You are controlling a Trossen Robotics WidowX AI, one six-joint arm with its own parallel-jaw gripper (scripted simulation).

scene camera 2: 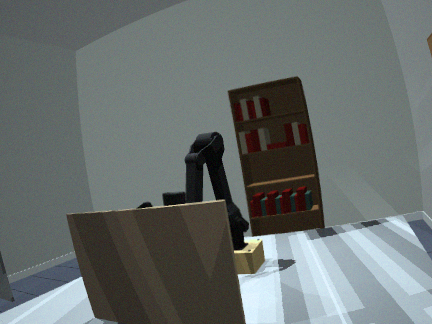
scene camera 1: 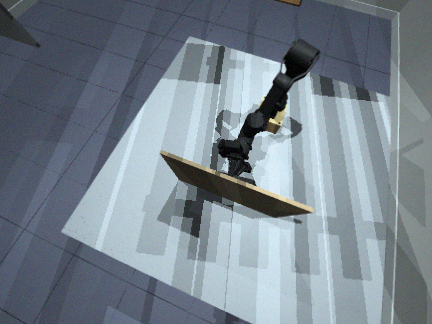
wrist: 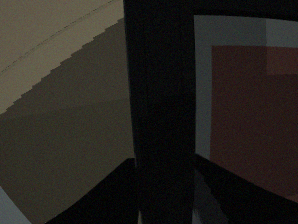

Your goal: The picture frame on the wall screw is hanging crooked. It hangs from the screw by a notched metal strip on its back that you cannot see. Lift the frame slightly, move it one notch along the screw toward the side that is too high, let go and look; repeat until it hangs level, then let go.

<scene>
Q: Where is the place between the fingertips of my gripper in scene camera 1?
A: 230, 179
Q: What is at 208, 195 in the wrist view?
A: My gripper.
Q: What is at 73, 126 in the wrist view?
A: A tan wall panel.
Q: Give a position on a tan wall panel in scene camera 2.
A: At 181, 256
</scene>
